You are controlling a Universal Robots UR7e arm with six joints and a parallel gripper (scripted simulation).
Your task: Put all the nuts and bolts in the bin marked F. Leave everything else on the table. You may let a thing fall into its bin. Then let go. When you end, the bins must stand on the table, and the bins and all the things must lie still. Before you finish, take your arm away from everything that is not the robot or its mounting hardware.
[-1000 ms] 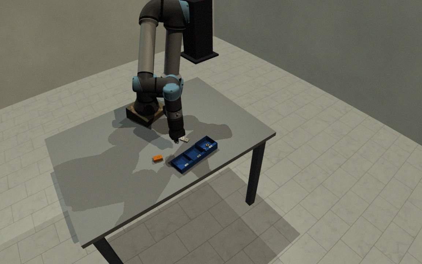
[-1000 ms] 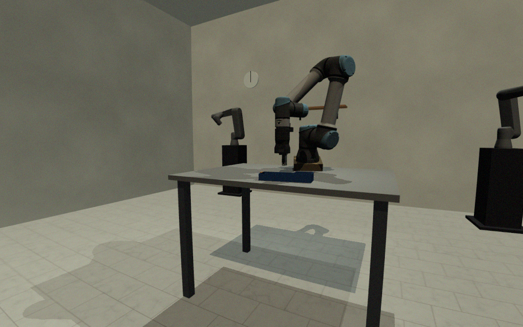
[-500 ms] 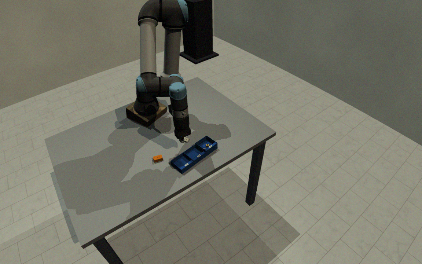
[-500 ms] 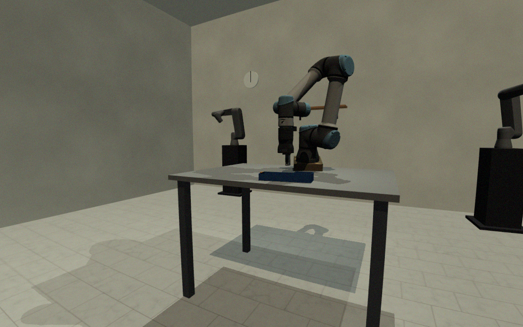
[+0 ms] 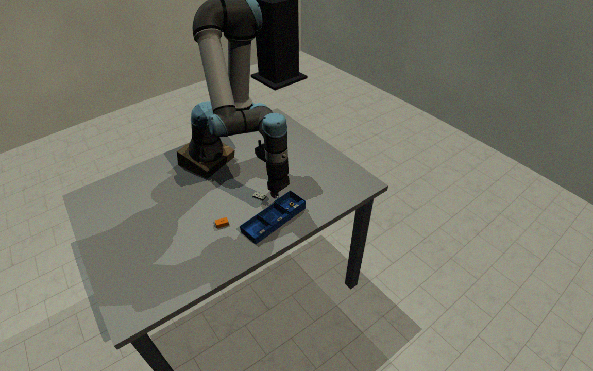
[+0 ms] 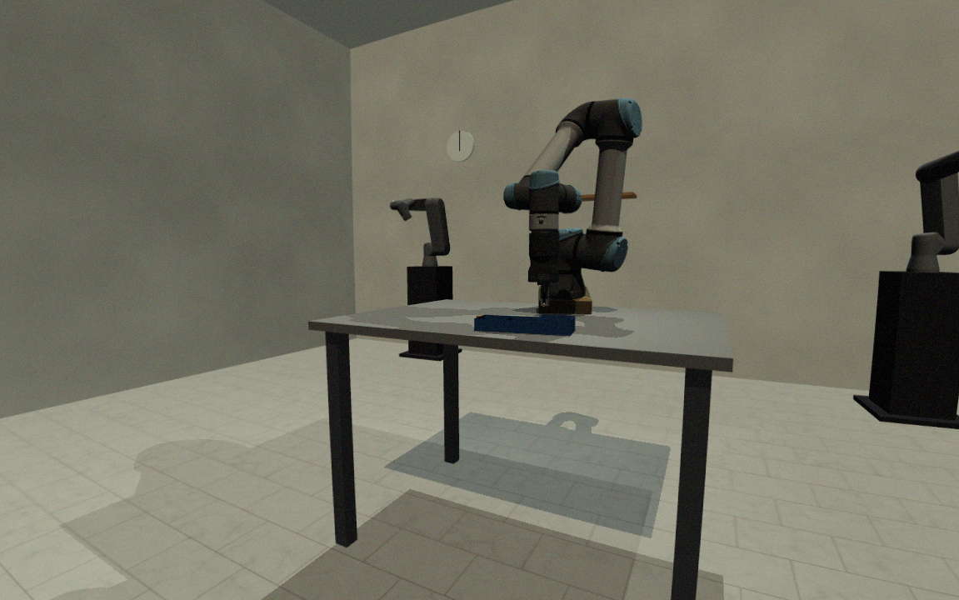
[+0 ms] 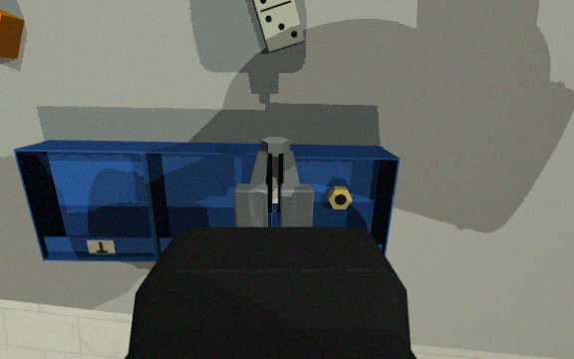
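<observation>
Right now my hand is 30 mm short of the brass nut, 50 mm to the right of it and 70 mm above it. The rest, counted from my hand: grey bolt 10 mm behind, 10 mm below; blue bin row 40 mm ahead, 40 mm to the right, 60 mm below; grey nut 50 mm ahead, 20 mm to the left, 70 mm below.
</observation>
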